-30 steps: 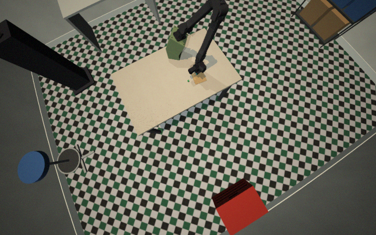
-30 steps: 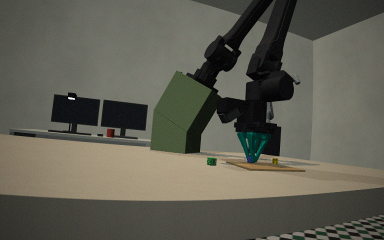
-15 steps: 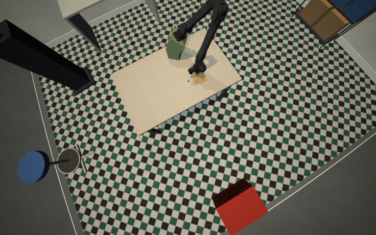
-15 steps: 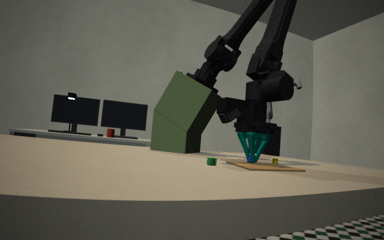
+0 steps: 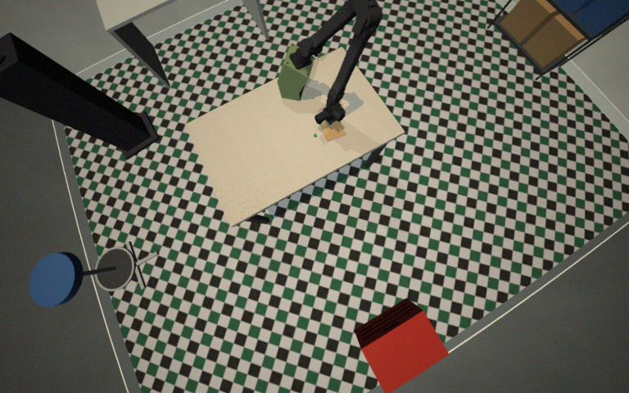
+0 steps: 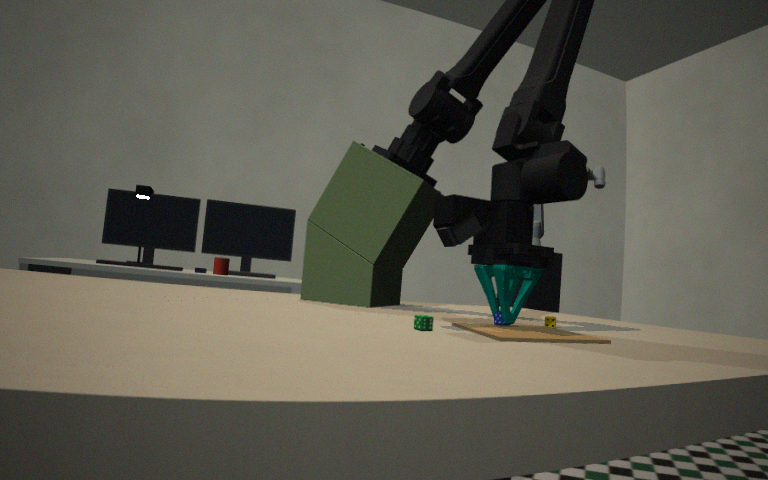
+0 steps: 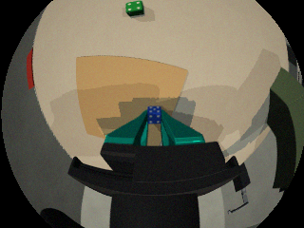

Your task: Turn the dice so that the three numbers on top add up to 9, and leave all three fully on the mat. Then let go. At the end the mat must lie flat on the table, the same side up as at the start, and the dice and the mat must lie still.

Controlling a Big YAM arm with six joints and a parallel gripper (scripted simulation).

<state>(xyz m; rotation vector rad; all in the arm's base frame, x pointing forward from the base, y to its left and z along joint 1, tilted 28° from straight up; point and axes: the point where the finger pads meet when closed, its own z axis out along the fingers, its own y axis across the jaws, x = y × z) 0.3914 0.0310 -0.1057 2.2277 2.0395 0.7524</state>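
Now: the blue die right at my hand. Also, from my hand: green die (2 cm ahead, 13 cm to the right, 1 cm below); then yellow die (2 cm behind, 11 cm to the left, 1 cm below); then mat (5 cm ahead, 1 cm below).
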